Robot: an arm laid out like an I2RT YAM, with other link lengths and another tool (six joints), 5 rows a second.
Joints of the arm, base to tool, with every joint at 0 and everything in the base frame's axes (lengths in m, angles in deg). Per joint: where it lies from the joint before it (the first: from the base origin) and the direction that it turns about. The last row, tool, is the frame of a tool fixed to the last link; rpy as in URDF.
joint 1: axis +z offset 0 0 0.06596
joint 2: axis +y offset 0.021 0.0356 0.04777
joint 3: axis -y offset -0.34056 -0.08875 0
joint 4: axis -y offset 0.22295 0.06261 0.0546
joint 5: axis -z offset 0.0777 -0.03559 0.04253
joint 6: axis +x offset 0.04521 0 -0.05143
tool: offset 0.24 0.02 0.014 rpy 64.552 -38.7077 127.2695
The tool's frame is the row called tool.
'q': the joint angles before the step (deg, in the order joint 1, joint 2, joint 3, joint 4, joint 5, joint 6). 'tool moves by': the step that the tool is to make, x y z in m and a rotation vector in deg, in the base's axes. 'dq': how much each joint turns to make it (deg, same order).
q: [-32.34, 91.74, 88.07, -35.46, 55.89, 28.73]
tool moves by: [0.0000, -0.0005, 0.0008, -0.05, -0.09, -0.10]
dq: [-0.03, 0.10, 0.24, -0.11, 0.05, 0.08]
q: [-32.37, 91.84, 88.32, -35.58, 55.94, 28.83]
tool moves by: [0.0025, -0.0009, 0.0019, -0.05, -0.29, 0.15]
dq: [0.00, 0.26, 0.63, -0.09, -0.18, -0.01]
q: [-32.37, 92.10, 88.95, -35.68, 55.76, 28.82]
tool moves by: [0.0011, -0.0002, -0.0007, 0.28, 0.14, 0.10]
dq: [-0.02, 0.27, 0.53, -0.60, -0.19, 0.09]
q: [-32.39, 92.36, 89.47, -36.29, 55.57, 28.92]
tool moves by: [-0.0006, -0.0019, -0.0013, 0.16, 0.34, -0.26]
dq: [-0.22, 0.43, 0.41, -0.34, 0.06, -0.02]
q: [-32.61, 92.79, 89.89, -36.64, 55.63, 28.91]
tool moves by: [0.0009, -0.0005, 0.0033, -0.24, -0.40, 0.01]
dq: [0.00, 0.02, 0.47, 0.01, -0.01, 0.01]
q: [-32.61, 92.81, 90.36, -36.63, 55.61, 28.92]
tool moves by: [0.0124, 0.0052, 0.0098, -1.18, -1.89, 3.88]
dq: [0.10, -2.74, -3.21, 5.77, -3.06, -3.80]
